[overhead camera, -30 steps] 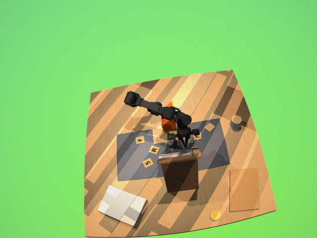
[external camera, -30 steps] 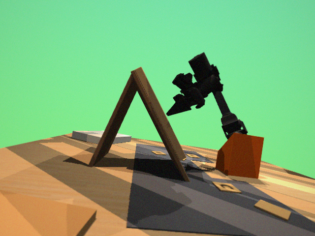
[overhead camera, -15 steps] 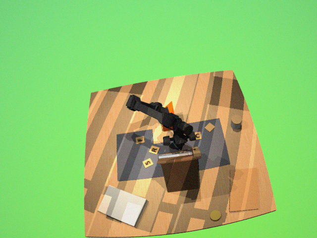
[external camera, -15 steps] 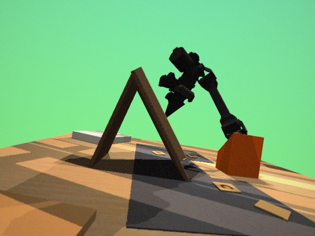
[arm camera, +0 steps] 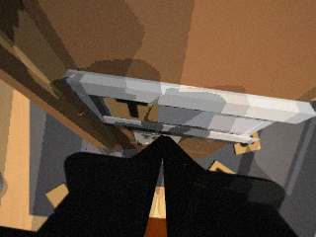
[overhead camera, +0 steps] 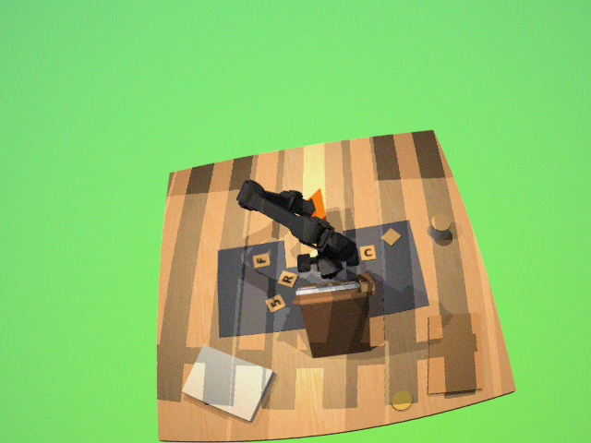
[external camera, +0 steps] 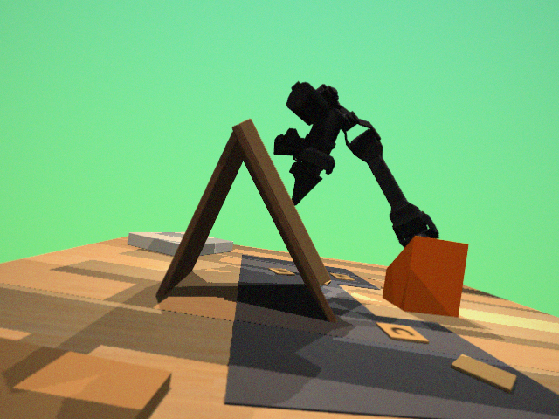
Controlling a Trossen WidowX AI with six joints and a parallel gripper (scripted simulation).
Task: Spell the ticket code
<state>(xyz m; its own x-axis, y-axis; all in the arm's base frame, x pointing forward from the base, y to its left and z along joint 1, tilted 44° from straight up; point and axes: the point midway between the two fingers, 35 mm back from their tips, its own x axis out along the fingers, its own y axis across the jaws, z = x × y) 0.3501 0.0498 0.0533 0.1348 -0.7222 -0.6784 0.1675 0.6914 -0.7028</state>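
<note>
My gripper tip is 20 mm past the white ticket, 10 mm to the right of it and 100 mm above it. Round my gripper tip: dark mat (150 mm behind, 20 mm to the right, 180 mm below); flat tan slab (350 mm ahead, 360 mm to the left, 180 mm below).
</note>
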